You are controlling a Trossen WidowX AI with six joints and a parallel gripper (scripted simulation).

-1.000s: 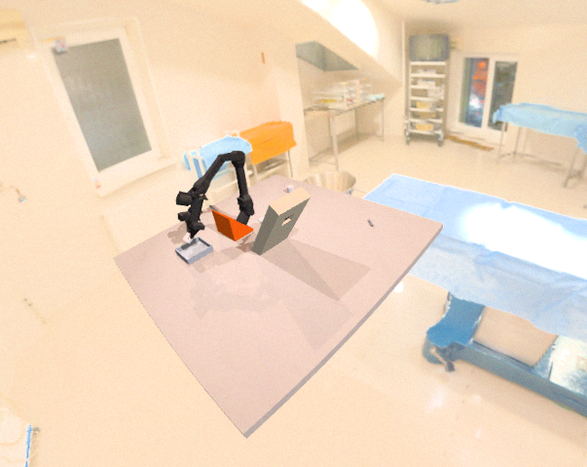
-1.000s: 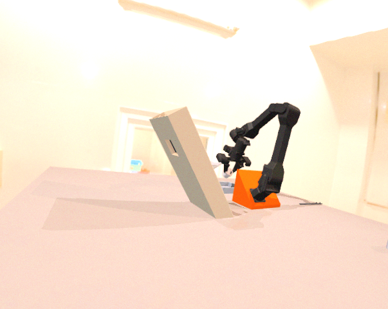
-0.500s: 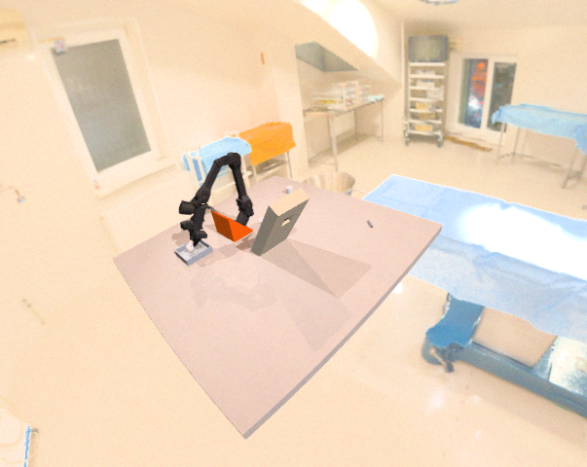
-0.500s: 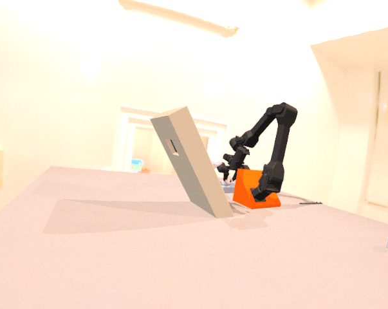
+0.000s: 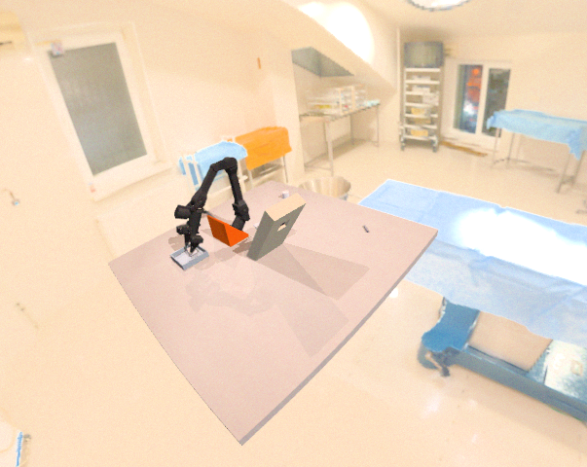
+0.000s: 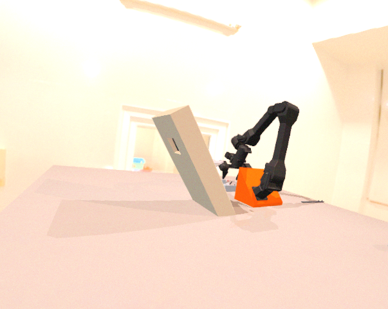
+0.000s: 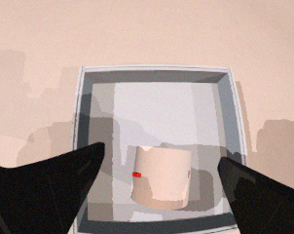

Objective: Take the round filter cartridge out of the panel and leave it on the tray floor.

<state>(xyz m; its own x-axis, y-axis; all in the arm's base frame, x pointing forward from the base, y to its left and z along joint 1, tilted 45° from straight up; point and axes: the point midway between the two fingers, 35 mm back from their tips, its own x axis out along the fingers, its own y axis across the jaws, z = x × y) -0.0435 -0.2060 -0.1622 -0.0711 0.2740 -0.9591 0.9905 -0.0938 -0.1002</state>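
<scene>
Now: gripper tip 20 mm to the right of the white filter cartridge and 20 mm above it. The rest, counted from my gripper tip: service panel: 370 mm ahead, 280 mm to the left, 100 mm above; blue-grey tray: 40 mm below, 10 mm to the right; dark item: 720 mm to the left, 580 mm ahead, 40 mm below.
</scene>
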